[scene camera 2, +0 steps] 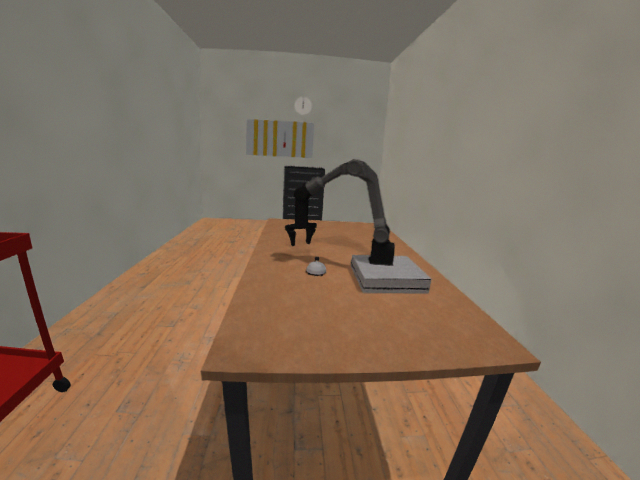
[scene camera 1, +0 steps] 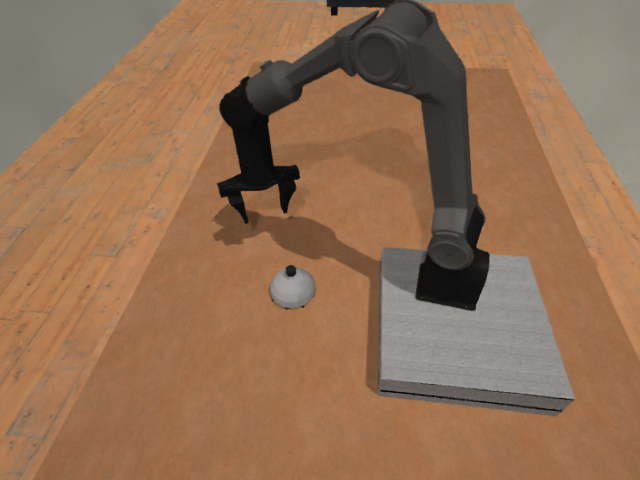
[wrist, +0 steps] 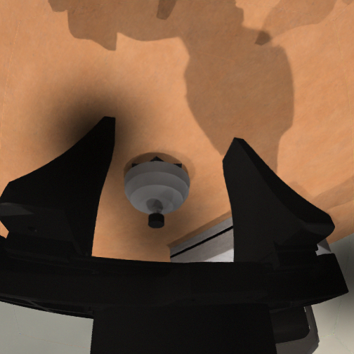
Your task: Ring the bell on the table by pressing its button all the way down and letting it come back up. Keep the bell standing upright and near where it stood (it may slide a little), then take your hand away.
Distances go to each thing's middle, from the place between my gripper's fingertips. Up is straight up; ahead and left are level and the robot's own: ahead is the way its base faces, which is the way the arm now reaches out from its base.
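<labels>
The bell [scene camera 1: 289,292] is 50 mm below my hand, and it's also 80 mm behind it and 100 mm to the left of it.
</labels>
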